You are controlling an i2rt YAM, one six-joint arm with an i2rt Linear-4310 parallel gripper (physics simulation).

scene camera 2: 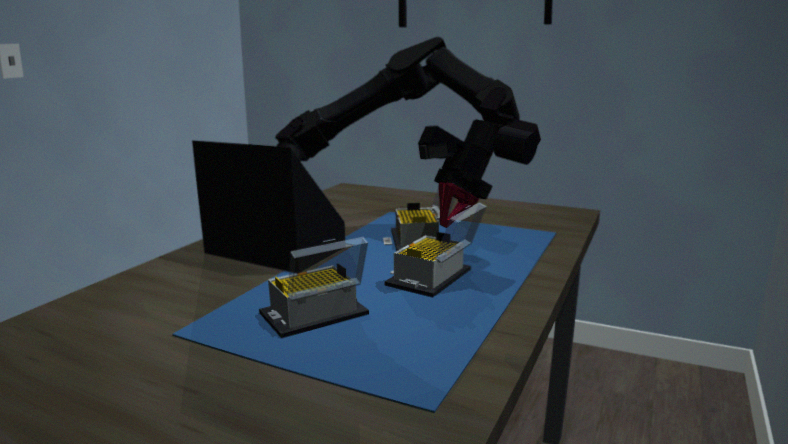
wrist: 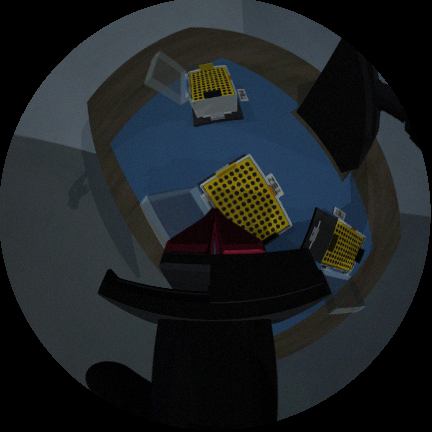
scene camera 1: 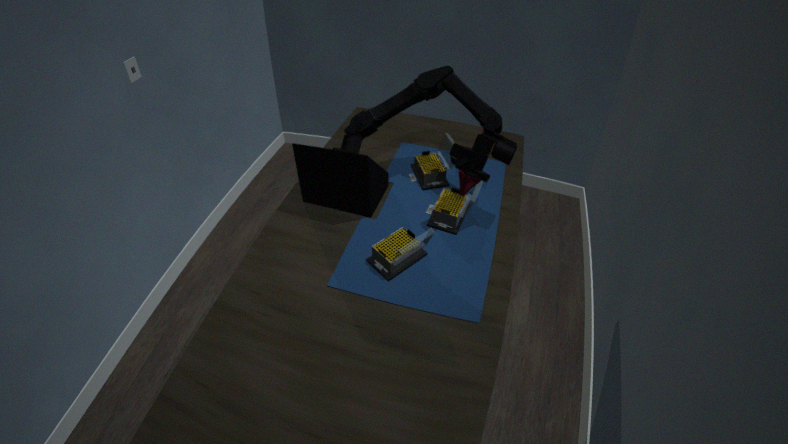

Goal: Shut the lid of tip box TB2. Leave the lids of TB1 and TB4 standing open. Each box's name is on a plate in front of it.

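Frame: origin at the arm's base, x ahead, y up, z right, level; millimetres.
Seen in the pictures: gripper, between the fingertips: (scene camera 2: 443, 226) (wrist: 214, 212) (scene camera 1: 461, 195); arm's base, origin of its link: (scene camera 2: 275, 178) (scene camera 1: 347, 158).
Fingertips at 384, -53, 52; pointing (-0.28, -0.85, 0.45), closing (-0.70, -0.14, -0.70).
Note:
Pixels of each thing's top centre, then the offset from my fingertips to it, as dx, dy, dz. Level surfaces: height alone.
- middle tip box TB2, centre of its top: (wrist: 249, 205) (scene camera 2: 429, 240) (scene camera 1: 450, 198) -33, -38, -22
- far box, centre of its top: (wrist: 350, 250) (scene camera 2: 416, 209) (scene camera 1: 430, 159) -126, -38, -224
- blue mat, height of its surface: dy -113
- wooden table, height of its surface: dy -116
The middle tip box TB2 (scene camera 1: 450, 202) (scene camera 2: 432, 249) (wrist: 247, 197) holds yellow tips. Its name plate (wrist: 274, 185) reads TB2 in the wrist view. Its clear lid (scene camera 1: 476, 193) (scene camera 2: 473, 225) (wrist: 175, 211) stands open on the side away from the arm's base. My gripper (scene camera 1: 462, 193) (scene camera 2: 444, 225) (wrist: 214, 212) is shut and empty. Its red fingertips are low beside the open lid, near the box's far end; contact is unclear. The near box (scene camera 1: 394, 245) (scene camera 2: 311, 280) (wrist: 211, 85) and far box (scene camera 1: 430, 163) (scene camera 2: 416, 216) (wrist: 344, 246) have open lids; their names are too small to read.
The boxes stand on a blue mat (scene camera 1: 410, 292) (scene camera 2: 386, 358) (wrist: 150, 155) on a wooden table (scene camera 1: 308, 352) (scene camera 2: 110, 330). The arm's black base block (scene camera 1: 330, 179) (scene camera 2: 242, 204) (wrist: 340, 110) stands beside the mat. The near box's raised lid (scene camera 2: 361, 264) (wrist: 167, 77) leans outward.

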